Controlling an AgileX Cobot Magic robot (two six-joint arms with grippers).
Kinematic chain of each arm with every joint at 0, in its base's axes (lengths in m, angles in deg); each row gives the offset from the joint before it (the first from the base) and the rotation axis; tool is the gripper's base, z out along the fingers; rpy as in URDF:
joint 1: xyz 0 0 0.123 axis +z
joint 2: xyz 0 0 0 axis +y
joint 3: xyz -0.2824 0 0.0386 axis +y
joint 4: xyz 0.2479 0 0.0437 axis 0.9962 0 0.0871
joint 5: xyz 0 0 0 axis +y
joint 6: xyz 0.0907 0 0.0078 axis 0.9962 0 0.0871
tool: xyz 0 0 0 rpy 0 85 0
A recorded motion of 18 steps. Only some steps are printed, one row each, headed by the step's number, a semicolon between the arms.
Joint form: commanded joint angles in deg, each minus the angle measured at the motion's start. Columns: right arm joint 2, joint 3, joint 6, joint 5, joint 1, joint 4; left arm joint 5, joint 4, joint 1, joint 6, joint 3, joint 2.
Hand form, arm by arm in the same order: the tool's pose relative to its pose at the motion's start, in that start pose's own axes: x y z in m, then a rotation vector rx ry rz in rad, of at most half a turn. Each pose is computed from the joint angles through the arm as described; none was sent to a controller.
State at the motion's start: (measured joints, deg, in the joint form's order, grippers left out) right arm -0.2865 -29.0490 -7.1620 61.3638 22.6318 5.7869; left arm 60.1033 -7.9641 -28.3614 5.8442 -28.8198 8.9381
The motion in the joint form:
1: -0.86 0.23 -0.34 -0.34 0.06 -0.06; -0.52 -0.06 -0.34 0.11 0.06 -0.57
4: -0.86 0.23 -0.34 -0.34 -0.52 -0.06; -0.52 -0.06 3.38 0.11 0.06 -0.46
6: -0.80 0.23 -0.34 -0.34 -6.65 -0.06; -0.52 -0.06 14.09 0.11 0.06 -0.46
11: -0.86 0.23 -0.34 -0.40 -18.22 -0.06; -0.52 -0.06 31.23 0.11 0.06 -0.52
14: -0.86 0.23 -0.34 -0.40 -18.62 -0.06; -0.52 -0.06 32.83 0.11 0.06 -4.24
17: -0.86 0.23 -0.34 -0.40 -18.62 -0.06; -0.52 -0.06 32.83 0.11 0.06 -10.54
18: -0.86 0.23 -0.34 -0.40 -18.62 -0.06; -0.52 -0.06 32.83 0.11 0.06 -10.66
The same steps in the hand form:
1: 0.0014 0.0001 -0.0011 0.0016 -0.0167 -0.0079; 0.0001 -0.0003 -0.0012 0.0046 -0.0177 0.0058
4: 0.0013 0.0002 -0.0010 0.0107 -0.0164 -0.0034; -0.0004 0.0010 -0.0005 -0.0490 -0.0185 -0.0310
6: 0.0008 0.0009 0.0000 0.1064 -0.0119 0.0442; -0.0011 0.0049 0.0003 -0.2033 -0.0261 -0.1361
11: -0.0002 0.0020 0.0017 0.2876 -0.0074 0.1335; -0.0013 0.0112 0.0001 -0.4505 -0.0391 -0.3041
14: -0.0002 0.0021 0.0018 0.2938 -0.0071 0.1365; 0.0027 0.0053 -0.0068 -0.4860 -0.1007 -0.2969
17: -0.0002 0.0021 0.0018 0.2938 -0.0071 0.1365; 0.0107 -0.0056 -0.0174 -0.5062 -0.2031 -0.2576
18: -0.0002 0.0021 0.0018 0.2938 -0.0071 0.1365; 0.0109 -0.0059 -0.0176 -0.5065 -0.2050 -0.2568

